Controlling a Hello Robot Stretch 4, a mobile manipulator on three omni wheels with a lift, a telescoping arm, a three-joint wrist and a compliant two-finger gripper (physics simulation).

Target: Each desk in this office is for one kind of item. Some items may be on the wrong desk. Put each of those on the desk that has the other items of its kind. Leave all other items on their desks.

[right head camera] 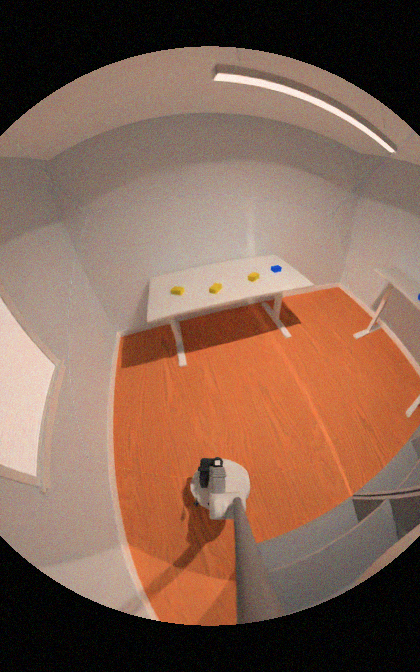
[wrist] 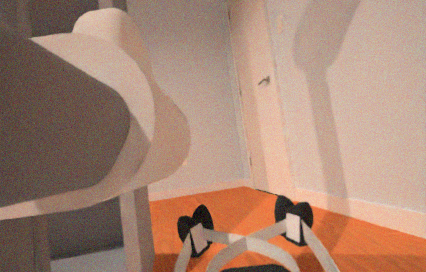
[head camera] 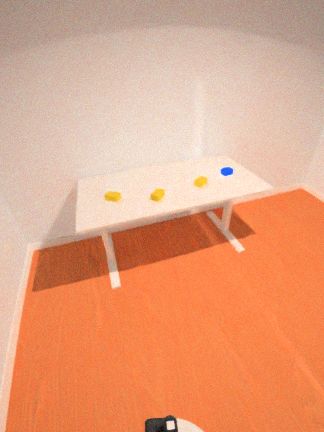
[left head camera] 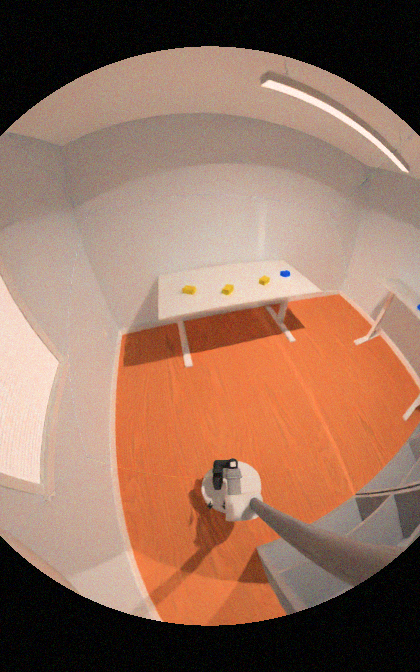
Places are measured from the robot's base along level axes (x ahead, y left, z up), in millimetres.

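Where they show: gripper, fingertip midpoint: [wrist: 243, 215].
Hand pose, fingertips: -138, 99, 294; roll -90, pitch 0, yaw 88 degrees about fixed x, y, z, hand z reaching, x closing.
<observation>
After its pixels a point has its place, as x, y, z.
A white desk [head camera: 130, 215] @(1228, 138, 693) [left head camera: 172, 307] [right head camera: 162, 309] stands against the wall. On it lie three yellow items: a left one [head camera: 113, 196] @(1418, 263, 736) [left head camera: 189, 290] [right head camera: 177, 290], a middle one [head camera: 157, 195] @(1378, -55, 738) [left head camera: 228, 289] [right head camera: 215, 288] and a right one [head camera: 201, 181] @(1536, -413, 738) [left head camera: 264, 280] [right head camera: 253, 276]. A blue item [head camera: 227, 171] @(1700, -688, 731) [left head camera: 285, 273] [right head camera: 276, 269] lies at the desk's right end. A second desk [left head camera: 400, 289] [right head camera: 392, 278] shows partly at the right, with part of a blue item [left head camera: 418, 307] [right head camera: 418, 297] on it. My gripper [wrist: 243, 215] @(-138, 99, 294) is open and empty, over the floor, away from both desks.
A grey shelf unit [left head camera: 272, 562] stands at the lower right of the left head camera view, close to my base. A wall with a window [left head camera: 25, 400] [right head camera: 22, 400] is at the left. A door [wrist: 255, 100] @(-2183, 434, 813) shows in the wrist view. Orange floor [head camera: 175, 325] @(787, -105, -27) lies between me and the desk.
</observation>
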